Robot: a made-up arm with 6 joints. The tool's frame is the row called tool.
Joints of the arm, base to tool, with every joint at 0 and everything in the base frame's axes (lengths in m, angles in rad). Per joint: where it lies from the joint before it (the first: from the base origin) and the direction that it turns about. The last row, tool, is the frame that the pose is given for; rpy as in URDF.
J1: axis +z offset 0 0 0.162
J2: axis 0 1 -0.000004 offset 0 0 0
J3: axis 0 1 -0.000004 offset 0.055 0 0.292
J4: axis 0 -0.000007 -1 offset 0.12 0 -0.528
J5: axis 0 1 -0.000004 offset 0 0 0
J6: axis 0 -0.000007 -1 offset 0.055 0 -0.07
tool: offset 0 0 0 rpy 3.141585 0 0
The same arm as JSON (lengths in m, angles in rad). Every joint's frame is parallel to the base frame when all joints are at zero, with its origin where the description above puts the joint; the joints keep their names.
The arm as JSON. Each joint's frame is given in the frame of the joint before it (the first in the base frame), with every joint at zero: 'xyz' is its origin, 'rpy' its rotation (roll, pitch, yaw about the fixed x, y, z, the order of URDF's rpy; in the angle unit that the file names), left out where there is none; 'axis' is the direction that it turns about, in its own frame. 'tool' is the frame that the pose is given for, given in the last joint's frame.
{"units": {"length": "m", "angle": "rad"}, "joints": [{"name": "J1", "type": "revolute", "origin": {"xyz": [0.0, 0.0, 0.162]}, "axis": [0.0, 0.0, 1.0]}, {"name": "J2", "type": "revolute", "origin": {"xyz": [0.0, 0.0, 0.0]}, "axis": [0.0, 1.0, 0.0]}, {"name": "J3", "type": "revolute", "origin": {"xyz": [0.055, 0.0, 0.292]}, "axis": [0.0, 1.0, 0.0]}, {"name": "J4", "type": "revolute", "origin": {"xyz": [0.12, 0.0, -0.528]}, "axis": [0.0, 0.0, -1.0]}, {"name": "J5", "type": "revolute", "origin": {"xyz": [0.0, 0.0, 0.0]}, "axis": [0.0, 1.0, 0.0]}, {"name": "J6", "type": "revolute", "origin": {"xyz": [0.055, 0.0, -0.07]}, "axis": [0.0, 0.0, -1.0]}], "tool": {"origin": {"xyz": [0.0, 0.0, 0.0], "rpy": [3.1416, 0.0, 0.0]}}}
